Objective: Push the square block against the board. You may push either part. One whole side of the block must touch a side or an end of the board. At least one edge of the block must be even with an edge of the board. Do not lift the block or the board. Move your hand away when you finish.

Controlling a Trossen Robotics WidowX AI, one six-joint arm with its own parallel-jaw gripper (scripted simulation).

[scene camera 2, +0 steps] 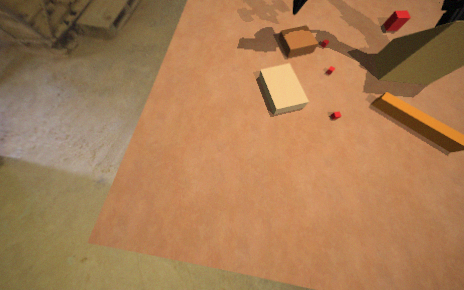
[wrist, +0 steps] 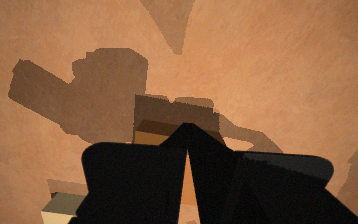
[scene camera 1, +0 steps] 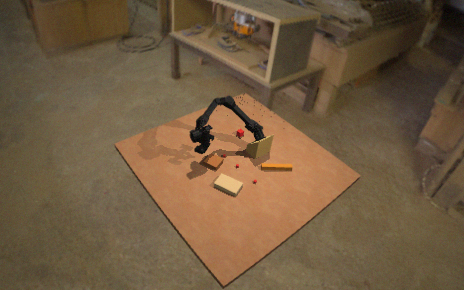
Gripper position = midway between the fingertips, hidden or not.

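Gripper (wrist: 187,128) shut, holding nothing. Brown square block (scene camera 2: 295,41), also (wrist: 149,132). Cream flat board (scene camera 2: 284,93).
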